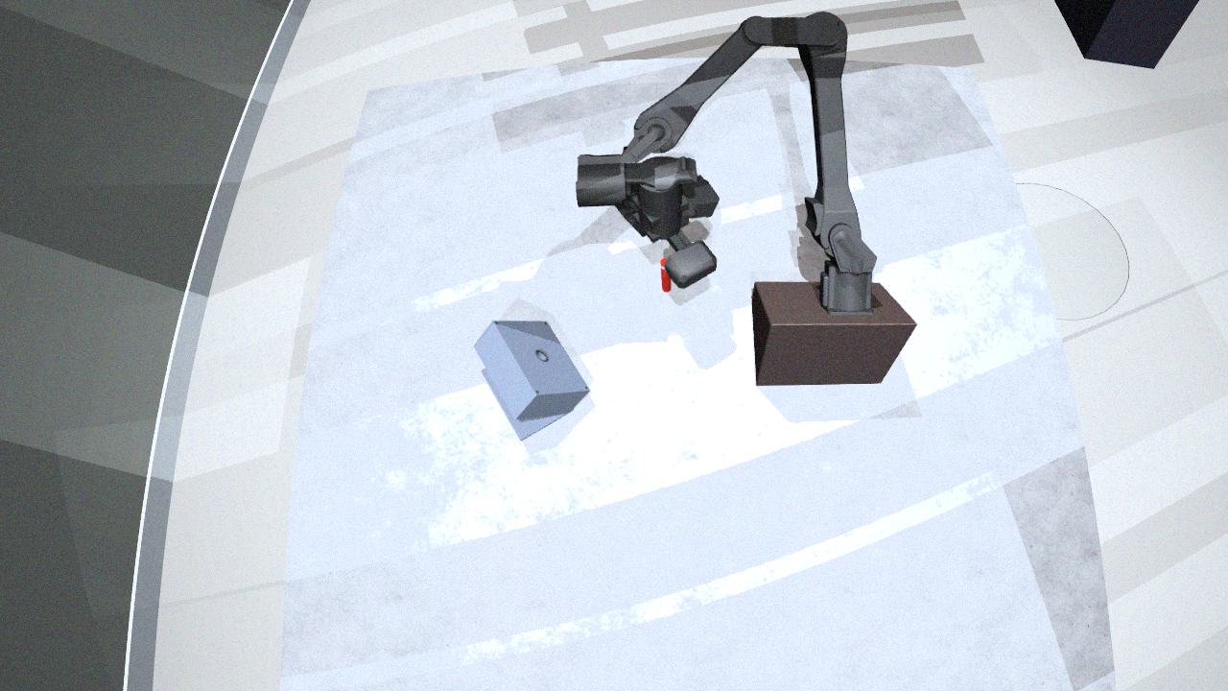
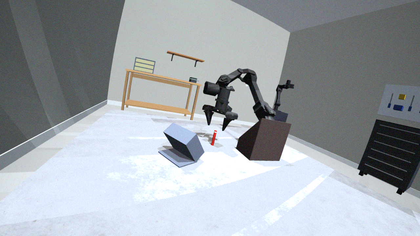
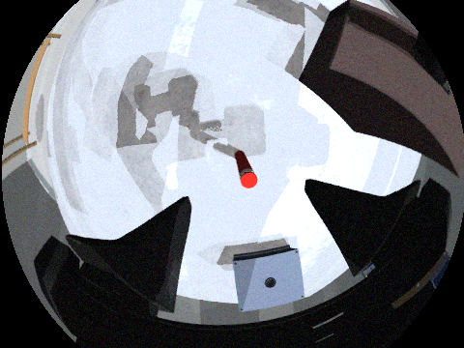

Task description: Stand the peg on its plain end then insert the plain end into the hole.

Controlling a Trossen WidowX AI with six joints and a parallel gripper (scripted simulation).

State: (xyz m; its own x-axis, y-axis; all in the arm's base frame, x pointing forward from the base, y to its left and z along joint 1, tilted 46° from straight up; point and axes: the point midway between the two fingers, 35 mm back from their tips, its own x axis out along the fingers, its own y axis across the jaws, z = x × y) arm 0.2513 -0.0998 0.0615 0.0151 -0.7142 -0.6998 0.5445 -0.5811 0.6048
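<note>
Right now my gripper tip is 40 mm above the red peg. The rest, counted from my gripper tip: sloped panel (180 mm ahead, 160 mm to the left, 30 mm below).
</note>
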